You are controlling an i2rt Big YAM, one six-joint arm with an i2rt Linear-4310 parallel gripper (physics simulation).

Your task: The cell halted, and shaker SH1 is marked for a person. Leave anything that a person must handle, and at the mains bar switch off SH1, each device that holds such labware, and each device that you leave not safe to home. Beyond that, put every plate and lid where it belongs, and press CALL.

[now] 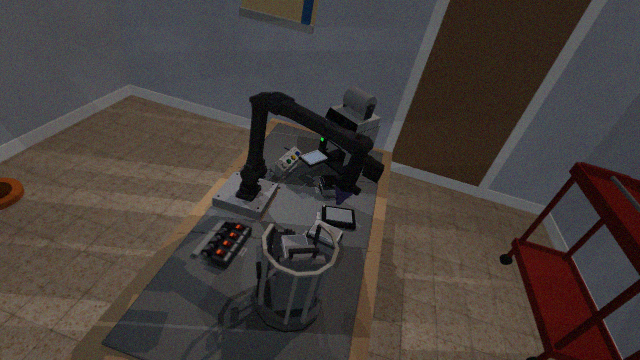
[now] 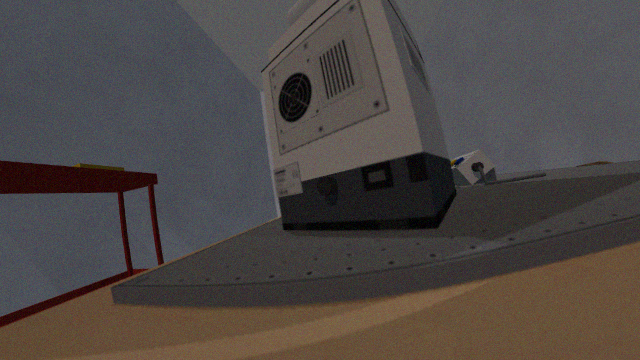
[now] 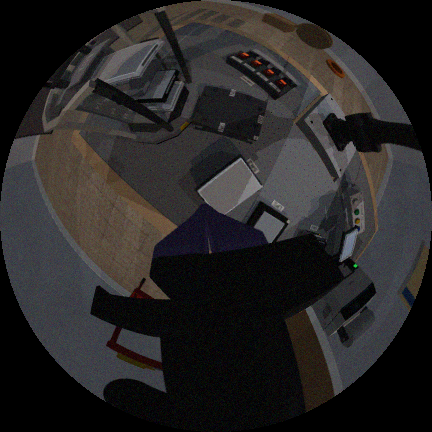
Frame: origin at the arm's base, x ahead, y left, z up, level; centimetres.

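Seen in the pictures: gripper, between the fingertips: [image 1: 337, 205] [image 3: 204, 209]; arm's base, origin of its link: [image 1: 248, 192] [image 3: 335, 131].
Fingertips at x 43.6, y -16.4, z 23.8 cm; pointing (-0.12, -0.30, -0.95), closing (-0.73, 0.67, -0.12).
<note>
Offsets run from my fingertips to a thing's middle.
My gripper [image 1: 342, 195] [image 3: 204, 209] has purple fingers, is shut and holds nothing. It hangs above the grey board at the right side. A pale plate in a dark frame [image 1: 338, 216] [image 3: 229, 186] lies just ahead of the fingers. A smaller dark-framed plate @(dx +1.4, dy +22.2, dz -24.9 cm) [image 3: 268, 223] sits on a device @(dx -6.4, dy +42.7, dz -21.3 cm) [image 1: 328, 183] under the arm. The mains bar @(dx -40.7, dy -14.3, dz -24.9 cm) [image 1: 226, 241] [image 3: 264, 72] shows several orange-lit switches. The button box @(dx -35.8, dy +50.1, dz -23.3 cm) [image 1: 288, 158] [image 3: 356, 209] [image 2: 474, 168] has coloured buttons. The round plate hotel @(dx -7.0, dy -28.3, dz -10.4 cm) [image 1: 273, 232] [image 3: 96, 106] holds pale plates @(dx -8.0, dy -26.0, dz -2.0 cm) [image 1: 295, 243] [image 3: 128, 62]. I cannot read the device labels.
A flat dark nest @(dx -16.6, dy -9.1, dz -23.7 cm) [image 3: 229, 112] lies between the hotel and the arm base [image 1: 246, 190] [image 3: 342, 130]. A white device [image 1: 358, 111] [image 2: 353, 111] with a green light stands at the far end, a pale tablet @(dx -21.4, dy +52.0, dz -16.7 cm) [image 1: 313, 156] before it. A red cart [image 1: 595, 268] [image 2: 80, 176] stands off the table.
</note>
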